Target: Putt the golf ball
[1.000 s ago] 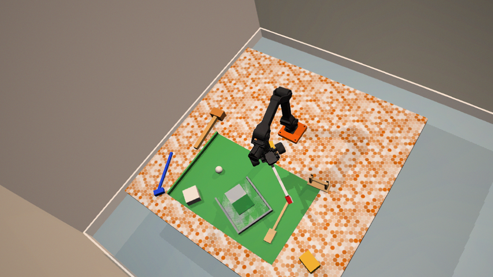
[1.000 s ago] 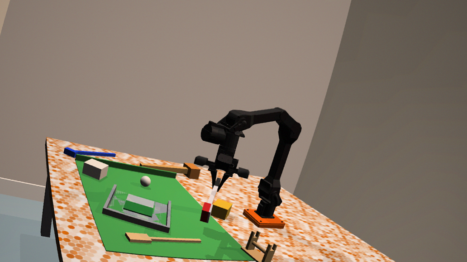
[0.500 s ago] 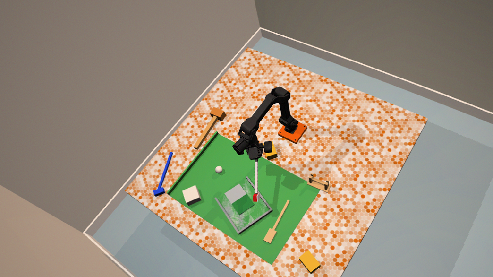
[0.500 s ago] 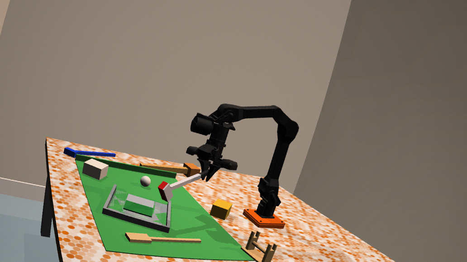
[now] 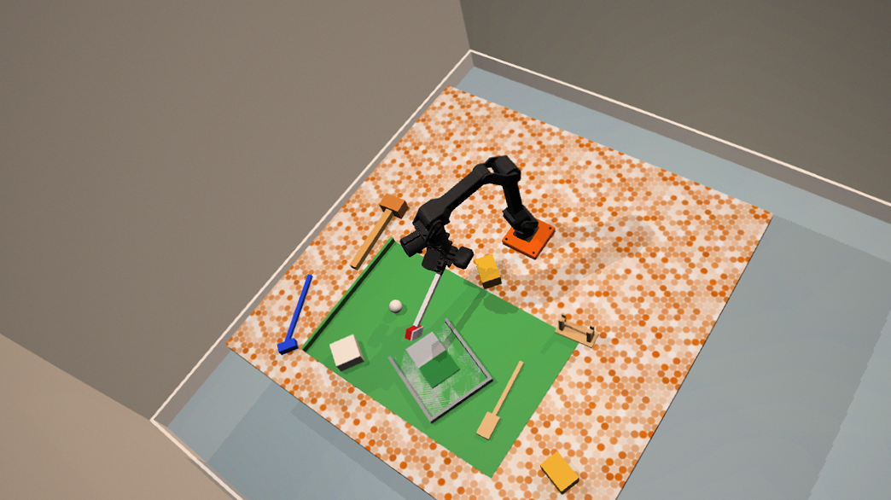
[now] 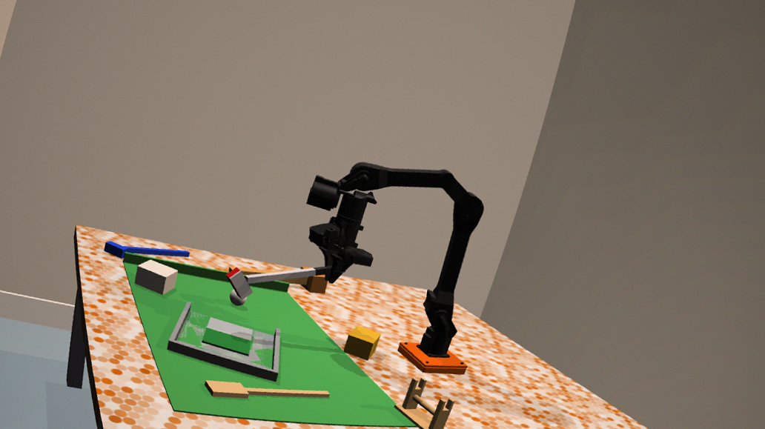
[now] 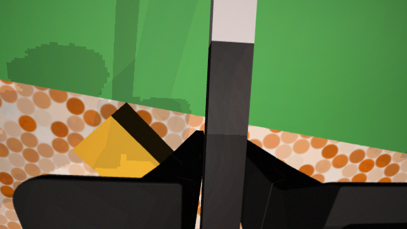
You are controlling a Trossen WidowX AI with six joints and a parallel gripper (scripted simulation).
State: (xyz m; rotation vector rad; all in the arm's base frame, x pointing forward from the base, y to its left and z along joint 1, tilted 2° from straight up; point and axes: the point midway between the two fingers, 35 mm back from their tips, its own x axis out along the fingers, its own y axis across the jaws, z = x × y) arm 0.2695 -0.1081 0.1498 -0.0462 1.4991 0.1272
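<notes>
Now: the red putter 120 mm ahead of my gripper tip and 20 mm to the left of it. Round my gripper tip: small wooden rack 420 mm to the left, 100 mm below, 40 mm behind; white golf ball 160 mm ahead, 120 mm to the right, 110 mm below; white block 370 mm ahead, 160 mm to the right, 110 mm below.
</notes>
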